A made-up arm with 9 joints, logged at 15 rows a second.
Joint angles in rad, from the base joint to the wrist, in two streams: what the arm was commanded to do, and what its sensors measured. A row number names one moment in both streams.
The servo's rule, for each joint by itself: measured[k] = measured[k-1] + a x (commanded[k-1-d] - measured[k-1]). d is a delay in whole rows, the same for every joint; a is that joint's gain. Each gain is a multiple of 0.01, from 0.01 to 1. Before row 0 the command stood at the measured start. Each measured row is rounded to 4 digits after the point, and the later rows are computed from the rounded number. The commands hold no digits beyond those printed.
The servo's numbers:
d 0
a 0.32 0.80 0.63 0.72 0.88 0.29 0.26 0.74 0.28
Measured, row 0:
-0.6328 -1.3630 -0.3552 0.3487 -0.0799 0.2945 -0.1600 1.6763 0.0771
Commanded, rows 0 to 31:
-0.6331 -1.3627 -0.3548 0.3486 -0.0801 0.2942 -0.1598 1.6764 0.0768
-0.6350 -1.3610 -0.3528 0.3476 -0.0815 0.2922 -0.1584 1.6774 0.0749
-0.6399 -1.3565 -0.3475 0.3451 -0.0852 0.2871 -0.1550 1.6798 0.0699
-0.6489 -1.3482 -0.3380 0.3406 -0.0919 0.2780 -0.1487 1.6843 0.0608
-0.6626 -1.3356 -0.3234 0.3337 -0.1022 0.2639 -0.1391 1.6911 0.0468
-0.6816 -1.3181 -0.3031 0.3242 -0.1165 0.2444 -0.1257 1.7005 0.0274
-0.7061 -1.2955 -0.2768 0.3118 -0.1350 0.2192 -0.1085 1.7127 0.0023
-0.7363 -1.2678 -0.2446 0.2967 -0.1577 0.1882 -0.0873 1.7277 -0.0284
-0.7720 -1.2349 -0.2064 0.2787 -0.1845 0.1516 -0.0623 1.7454 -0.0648
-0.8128 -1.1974 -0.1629 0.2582 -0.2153 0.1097 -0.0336 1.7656 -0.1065
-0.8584 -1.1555 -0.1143 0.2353 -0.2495 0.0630 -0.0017 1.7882 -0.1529
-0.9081 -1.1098 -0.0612 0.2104 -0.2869 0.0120 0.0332 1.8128 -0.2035
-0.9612 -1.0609 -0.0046 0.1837 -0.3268 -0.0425 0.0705 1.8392 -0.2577
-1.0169 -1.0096 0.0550 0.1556 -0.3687 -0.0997 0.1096 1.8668 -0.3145
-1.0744 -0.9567 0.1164 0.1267 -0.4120 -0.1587 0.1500 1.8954 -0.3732
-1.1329 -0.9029 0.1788 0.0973 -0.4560 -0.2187 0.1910 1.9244 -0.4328
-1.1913 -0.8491 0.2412 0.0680 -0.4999 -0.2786 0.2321 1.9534 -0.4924
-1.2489 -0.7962 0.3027 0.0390 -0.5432 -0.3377 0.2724 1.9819 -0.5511
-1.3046 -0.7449 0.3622 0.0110 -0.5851 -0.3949 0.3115 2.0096 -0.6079
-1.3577 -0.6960 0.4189 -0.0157 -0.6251 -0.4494 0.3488 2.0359 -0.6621
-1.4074 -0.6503 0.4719 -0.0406 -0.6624 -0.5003 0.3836 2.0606 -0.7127
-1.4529 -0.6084 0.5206 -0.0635 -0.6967 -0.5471 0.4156 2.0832 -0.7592
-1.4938 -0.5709 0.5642 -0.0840 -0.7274 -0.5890 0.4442 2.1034 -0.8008
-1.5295 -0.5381 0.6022 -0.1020 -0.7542 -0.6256 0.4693 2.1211 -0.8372
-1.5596 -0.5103 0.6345 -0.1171 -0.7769 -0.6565 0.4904 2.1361 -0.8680
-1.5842 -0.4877 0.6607 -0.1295 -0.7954 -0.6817 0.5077 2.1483 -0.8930
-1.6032 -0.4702 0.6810 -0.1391 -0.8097 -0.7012 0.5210 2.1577 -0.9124
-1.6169 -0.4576 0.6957 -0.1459 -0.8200 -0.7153 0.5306 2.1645 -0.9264
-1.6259 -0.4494 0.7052 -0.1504 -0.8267 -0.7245 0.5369 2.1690 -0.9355
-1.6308 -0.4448 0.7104 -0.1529 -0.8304 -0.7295 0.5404 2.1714 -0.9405
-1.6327 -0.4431 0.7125 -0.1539 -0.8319 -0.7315 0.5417 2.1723 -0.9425
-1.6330 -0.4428 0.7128 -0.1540 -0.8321 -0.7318 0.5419 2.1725 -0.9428
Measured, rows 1 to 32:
-0.6329 -1.3628 -0.3549 0.3486 -0.0801 0.2944 -0.1599 1.6764 0.0770
-0.6336 -1.3614 -0.3536 0.3479 -0.0813 0.2938 -0.1595 1.6771 0.0764
-0.6356 -1.3575 -0.3498 0.3459 -0.0847 0.2919 -0.1583 1.6791 0.0746
-0.6399 -1.3501 -0.3424 0.3421 -0.0910 0.2879 -0.1558 1.6829 0.0707
-0.6472 -1.3385 -0.3304 0.3361 -0.1009 0.2809 -0.1515 1.6890 0.0640
-0.6582 -1.3222 -0.3132 0.3275 -0.1146 0.2703 -0.1448 1.6975 0.0538
-0.6735 -1.3008 -0.2903 0.3162 -0.1326 0.2555 -0.1354 1.7087 0.0394
-0.6936 -1.2744 -0.2615 0.3022 -0.1547 0.2360 -0.1229 1.7228 0.0204
-0.7187 -1.2428 -0.2268 0.2853 -0.1809 0.2115 -0.1071 1.7395 -0.0035
-0.7488 -1.2065 -0.1865 0.2658 -0.2112 0.1820 -0.0880 1.7588 -0.0323
-0.7839 -1.1657 -0.1410 0.2438 -0.2449 0.1475 -0.0656 1.7806 -0.0661
-0.8236 -1.1210 -0.0907 0.2198 -0.2819 0.1082 -0.0399 1.8044 -0.1046
-0.8676 -1.0729 -0.0365 0.1938 -0.3214 0.0645 -0.0112 1.8302 -0.1475
-0.9154 -1.0223 0.0211 0.1663 -0.3630 0.0169 0.0202 1.8573 -0.1943
-0.9663 -0.9698 0.0811 0.1378 -0.4061 -0.0340 0.0539 1.8855 -0.2444
-1.0196 -0.9163 0.1427 0.1086 -0.4500 -0.0876 0.0895 1.9143 -0.2972
-1.0745 -0.8625 0.2048 0.0794 -0.4939 -0.1430 0.1266 1.9432 -0.3519
-1.1303 -0.8095 0.2665 0.0503 -0.5373 -0.1995 0.1645 1.9718 -0.4077
-1.1861 -0.7578 0.3268 0.0220 -0.5794 -0.2562 0.2027 1.9998 -0.4638
-1.2410 -0.7084 0.3848 -0.0051 -0.6196 -0.3122 0.2407 2.0265 -0.5193
-1.2942 -0.6619 0.4397 -0.0307 -0.6573 -0.3667 0.2779 2.0517 -0.5735
-1.3450 -0.6191 0.4907 -0.0543 -0.6920 -0.4190 0.3137 2.0750 -0.6255
-1.3926 -0.5805 0.5370 -0.0757 -0.7232 -0.4683 0.3476 2.0960 -0.6746
-1.4364 -0.5466 0.5781 -0.0946 -0.7505 -0.5139 0.3792 2.1146 -0.7201
-1.4758 -0.5176 0.6136 -0.1108 -0.7737 -0.5553 0.4081 2.1305 -0.7615
-1.5105 -0.4937 0.6433 -0.1243 -0.7928 -0.5920 0.4340 2.1437 -0.7983
-1.5402 -0.4749 0.6671 -0.1350 -0.8077 -0.6237 0.4566 2.1541 -0.8302
-1.5647 -0.4611 0.6851 -0.1428 -0.8185 -0.6503 0.4758 2.1618 -0.8571
-1.5843 -0.4517 0.6978 -0.1483 -0.8257 -0.6718 0.4917 2.1671 -0.8791
-1.5992 -0.4462 0.7057 -0.1516 -0.8298 -0.6885 0.5044 2.1703 -0.8963
-1.6099 -0.4437 0.7100 -0.1533 -0.8316 -0.7010 0.5141 2.1718 -0.9092
-1.6173 -0.4430 0.7118 -0.1538 -0.8320 -0.7099 0.5213 2.1723 -0.9186

